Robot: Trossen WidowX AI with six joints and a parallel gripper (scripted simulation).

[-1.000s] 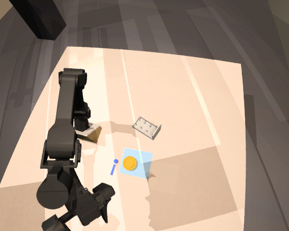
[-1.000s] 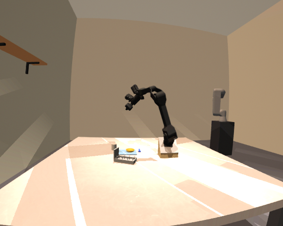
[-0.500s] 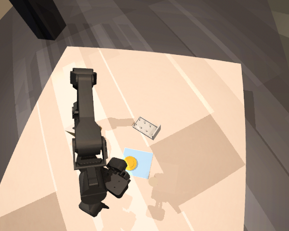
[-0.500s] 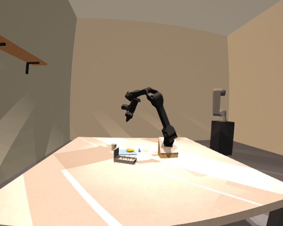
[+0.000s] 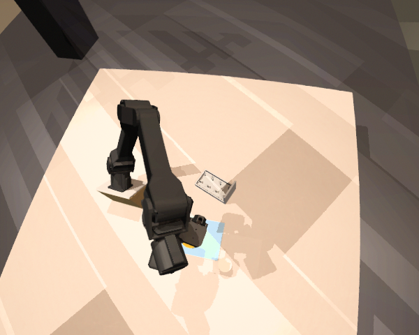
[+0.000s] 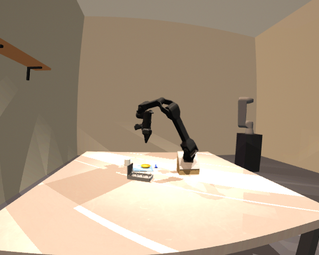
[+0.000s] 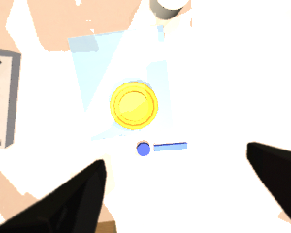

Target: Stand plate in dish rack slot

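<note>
The yellow plate is 17 cm below my gripper tip and 2 cm to the left of it. Round my gripper tip: blue spoon (18 cm below, 8 cm behind, 1 cm to the right); beige cup (16 cm below, 13 cm ahead, 3 cm to the right); light blue mat (18 cm below, 3 cm to the left, 2 cm ahead).
</note>
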